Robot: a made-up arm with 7 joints.
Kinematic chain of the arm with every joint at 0, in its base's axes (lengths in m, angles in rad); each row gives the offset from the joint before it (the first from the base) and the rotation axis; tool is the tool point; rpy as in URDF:
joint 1: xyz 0 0 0.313 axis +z
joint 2: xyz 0 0 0 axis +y
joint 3: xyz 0 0 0.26 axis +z
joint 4: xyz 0.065 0 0 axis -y
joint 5: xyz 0.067 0 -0.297 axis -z
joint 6: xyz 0 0 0 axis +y
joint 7: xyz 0.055 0 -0.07 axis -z
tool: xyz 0 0 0 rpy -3.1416 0 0
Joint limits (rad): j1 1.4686..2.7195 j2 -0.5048..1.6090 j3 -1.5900..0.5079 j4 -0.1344..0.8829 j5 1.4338..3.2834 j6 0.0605..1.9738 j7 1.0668..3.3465
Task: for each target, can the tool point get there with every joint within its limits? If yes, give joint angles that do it. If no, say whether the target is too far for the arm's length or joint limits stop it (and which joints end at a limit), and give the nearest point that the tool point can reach.
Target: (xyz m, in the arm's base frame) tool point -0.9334 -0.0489 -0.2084
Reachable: no: too far | nearest point -0.3906 -0.0205 0.0948 | short by 0.622 m
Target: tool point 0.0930 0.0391 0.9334
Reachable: no: joint limits stop it (at a limit: joint 1, joint 2, joint 4, joint 6) | nearest point 0.1287 0.2506 0.6578 | short by 0.349 m
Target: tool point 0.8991 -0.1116 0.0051
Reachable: no: too far | nearest point 0.4095 0.0581 0.1724 | short by 0.544 m
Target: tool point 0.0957 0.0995 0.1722
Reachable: yes | joints 1.9379 0.2982 -1.1024 0.0038 2.1985 1.1015 3.1743
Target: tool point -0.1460 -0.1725 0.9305
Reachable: no: joint limits stop it (at a limit: joint 1, joint 2, joint 3, joint 4, joint 6) | nearest point -0.2899 -0.0923 0.6380 | short by 0.336 m
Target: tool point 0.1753 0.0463 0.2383
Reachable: yes | joints 2.4450 1.3965 -1.4311 0.0042 2.1128 1.1325 2.9200
